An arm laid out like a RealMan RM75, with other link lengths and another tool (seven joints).
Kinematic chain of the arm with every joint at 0, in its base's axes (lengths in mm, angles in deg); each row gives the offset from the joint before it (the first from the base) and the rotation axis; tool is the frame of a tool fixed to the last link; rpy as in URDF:
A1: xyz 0 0 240.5 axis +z
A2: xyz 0 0 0 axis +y
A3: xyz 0 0 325.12 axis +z
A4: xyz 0 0 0 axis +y
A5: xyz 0 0 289.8 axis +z
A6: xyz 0 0 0 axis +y
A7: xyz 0 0 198.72 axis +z
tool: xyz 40 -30 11 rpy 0 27 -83.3
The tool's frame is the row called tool.
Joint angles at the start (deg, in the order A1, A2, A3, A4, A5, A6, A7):
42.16, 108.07, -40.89, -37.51, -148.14, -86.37, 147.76
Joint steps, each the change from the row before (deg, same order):
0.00, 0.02, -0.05, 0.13, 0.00, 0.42, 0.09
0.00, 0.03, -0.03, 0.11, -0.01, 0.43, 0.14
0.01, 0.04, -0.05, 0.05, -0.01, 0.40, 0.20
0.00, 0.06, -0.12, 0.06, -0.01, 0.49, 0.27
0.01, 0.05, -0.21, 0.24, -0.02, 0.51, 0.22
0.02, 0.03, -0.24, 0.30, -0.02, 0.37, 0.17
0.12, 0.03, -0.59, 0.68, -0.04, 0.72, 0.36
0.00, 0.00, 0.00, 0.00, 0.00, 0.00, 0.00
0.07, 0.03, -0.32, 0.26, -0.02, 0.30, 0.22
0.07, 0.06, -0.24, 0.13, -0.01, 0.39, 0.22
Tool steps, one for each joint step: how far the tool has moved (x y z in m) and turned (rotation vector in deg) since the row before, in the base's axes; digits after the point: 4 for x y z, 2 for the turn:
0.0007, 0.0007, -0.0006, 0.26, -0.12, -0.10
0.0007, 0.0008, -0.0006, 0.30, -0.12, -0.14
0.0004, 0.0009, -0.0005, 0.30, -0.12, -0.15
0.0005, 0.0010, -0.0008, 0.33, -0.17, -0.20
0.0009, 0.0004, -0.0015, 0.16, -0.19, -0.22
0.0008, -0.0002, -0.0017, -0.02, -0.15, -0.21
0.0013, -0.0002, -0.0035, -0.17, -0.35, -0.37
0.0000, 0.0000, 0.0000, 0.00, 0.00, 0.00
0.0003, 0.0000, -0.0016, -0.10, -0.18, -0.16
0.0000, 0.0008, -0.0013, 0.11, -0.19, -0.09

